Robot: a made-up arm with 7 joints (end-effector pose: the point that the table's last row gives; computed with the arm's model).
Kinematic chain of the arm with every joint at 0, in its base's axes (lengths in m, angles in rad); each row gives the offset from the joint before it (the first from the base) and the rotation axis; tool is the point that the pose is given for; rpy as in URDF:
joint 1: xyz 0 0 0.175 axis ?
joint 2: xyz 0 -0.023 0.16 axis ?
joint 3: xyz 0 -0.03 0.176 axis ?
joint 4: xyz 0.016 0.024 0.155 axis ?
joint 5: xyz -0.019 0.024 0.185 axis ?
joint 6: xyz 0 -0.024 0.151 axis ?
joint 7: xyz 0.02 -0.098 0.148 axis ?
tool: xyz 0 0 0 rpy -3.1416 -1.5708 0
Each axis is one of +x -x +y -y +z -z.
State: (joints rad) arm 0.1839 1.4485 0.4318 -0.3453 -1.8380 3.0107 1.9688
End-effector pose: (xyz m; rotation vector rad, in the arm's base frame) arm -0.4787 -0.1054 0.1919 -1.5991 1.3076 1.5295
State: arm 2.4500 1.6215 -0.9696 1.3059 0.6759 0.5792 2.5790
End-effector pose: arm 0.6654 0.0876 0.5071 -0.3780 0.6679 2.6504
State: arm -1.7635 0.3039 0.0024 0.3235 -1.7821 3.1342 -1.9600
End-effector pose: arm 0.0813 0.2023 0.8463 -1.3207 1.3631 -1.7531
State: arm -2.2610 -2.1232 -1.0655 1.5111 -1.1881 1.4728 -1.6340
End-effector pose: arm -0.4339 -0.0318 -0.2045 -1.7340 -0.8769 0.2742
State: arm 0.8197 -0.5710 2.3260 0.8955 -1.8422 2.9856 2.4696
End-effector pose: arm 0.1696 0.0759 0.8778 0.8008 -0.9501 1.0903
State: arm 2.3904 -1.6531 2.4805 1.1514 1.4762 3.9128 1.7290
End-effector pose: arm -0.2531 0.2267 0.5885 2.3518 -1.7281 0.4210
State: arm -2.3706 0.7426 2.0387 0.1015 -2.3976 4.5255 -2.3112
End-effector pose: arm 0.1424 0.4371 0.8294 2.5411 -0.5602 -0.4825
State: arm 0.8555 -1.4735 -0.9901 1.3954 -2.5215 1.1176 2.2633
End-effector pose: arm 0.5039 0.1343 -0.0445 1.4800 1.1795 1.0671
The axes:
joint 1: +z
joint 2: -y
joint 3: +z
joint 4: +y
joint 5: +z
joint 6: -y
joint 7: +x

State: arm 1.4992 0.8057 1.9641 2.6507 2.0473 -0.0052 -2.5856
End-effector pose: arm -0.0624 -0.0238 0.1130 1.4570 -1.7698 0.8627
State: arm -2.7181 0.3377 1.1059 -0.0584 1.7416 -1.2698 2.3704
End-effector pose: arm 0.3909 0.0595 0.9385 1.3738 -2.7299 0.2038
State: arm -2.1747 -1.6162 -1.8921 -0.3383 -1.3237 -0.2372 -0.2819
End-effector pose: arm -0.2501 -0.7205 0.2525 -0.1126 -0.0408 -2.1224
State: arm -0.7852 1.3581 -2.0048 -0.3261 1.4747 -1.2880 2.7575
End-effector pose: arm -0.5646 0.3653 0.6421 1.0153 1.4018 -0.8909
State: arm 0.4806 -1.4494 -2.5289 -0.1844 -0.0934 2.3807 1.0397
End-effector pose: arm 0.4439 0.3412 0.2964 0.8997 2.5864 1.2432
